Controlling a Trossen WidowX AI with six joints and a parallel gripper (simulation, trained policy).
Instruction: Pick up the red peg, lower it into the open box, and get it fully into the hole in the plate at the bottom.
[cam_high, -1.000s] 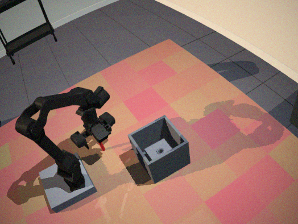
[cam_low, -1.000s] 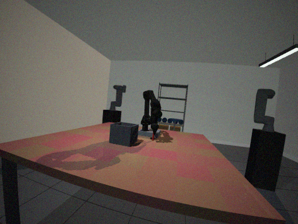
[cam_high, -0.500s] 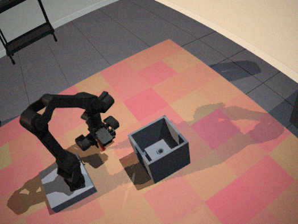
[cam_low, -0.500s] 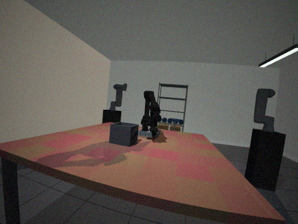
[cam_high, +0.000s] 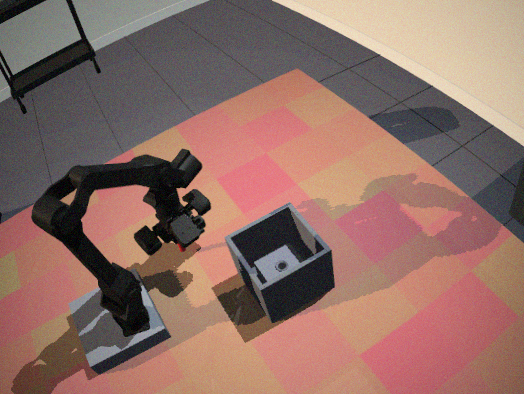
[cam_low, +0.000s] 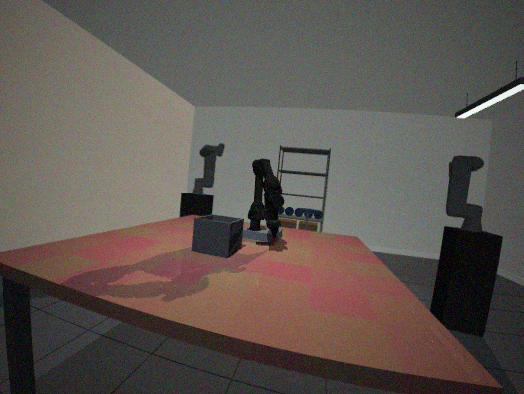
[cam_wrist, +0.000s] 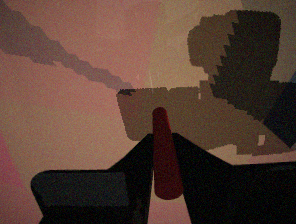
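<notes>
My gripper tip is now 200 mm short of the plate, 180 mm to the left of it and 10 mm above it. Round my gripper tip: red peg 10 mm above.
</notes>
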